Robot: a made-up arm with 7 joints.
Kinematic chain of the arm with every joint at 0, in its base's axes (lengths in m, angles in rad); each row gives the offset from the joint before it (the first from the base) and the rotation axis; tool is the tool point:
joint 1: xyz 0 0 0 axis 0 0.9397 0.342
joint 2: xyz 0 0 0 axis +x
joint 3: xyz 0 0 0 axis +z
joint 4: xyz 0.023 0 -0.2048 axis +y
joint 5: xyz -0.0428 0 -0.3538 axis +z
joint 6: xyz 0 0 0 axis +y
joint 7: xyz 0 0 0 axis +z
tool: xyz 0 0 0
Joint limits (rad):
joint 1: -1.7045..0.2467
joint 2: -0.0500..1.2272
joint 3: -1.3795..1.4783
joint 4: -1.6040..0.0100
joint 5: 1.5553..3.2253
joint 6: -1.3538..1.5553
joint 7: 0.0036..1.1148
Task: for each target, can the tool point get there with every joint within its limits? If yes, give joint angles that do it. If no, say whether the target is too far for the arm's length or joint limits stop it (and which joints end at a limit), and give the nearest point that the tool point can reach.
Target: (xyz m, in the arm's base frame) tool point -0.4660 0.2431 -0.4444
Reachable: no: too far | nearest point -0.1578 0.2480 -0.4750 | short by 0.310 m
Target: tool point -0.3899 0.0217 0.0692
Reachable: no: joint limits stop it (at a limit: joint 1, joint 2, joint 4) | nearest point -0.1399 0.3495 0.2383 | short by 0.446 m
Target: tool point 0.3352 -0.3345 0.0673
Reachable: yes | joints -1.2620 0.1768 -0.7277 -1.3874 2.9391 -0.1467 1.0182
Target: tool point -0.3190 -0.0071 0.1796
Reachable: no: joint limits stop it (at a limit: joint 1, joint 2, joint 4) | nearest point -0.1062 0.2690 0.3389 | short by 0.383 m
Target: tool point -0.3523 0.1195 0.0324
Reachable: no: joint limits stop it (at a limit: joint 1, joint 2, joint 4) | nearest point -0.1428 0.3891 0.1636 | short by 0.366 m
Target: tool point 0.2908 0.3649 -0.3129
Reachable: yes | joints -0.4833 0.6507 0.8729 -0.3318 2.3654 -0.1425 0.5401
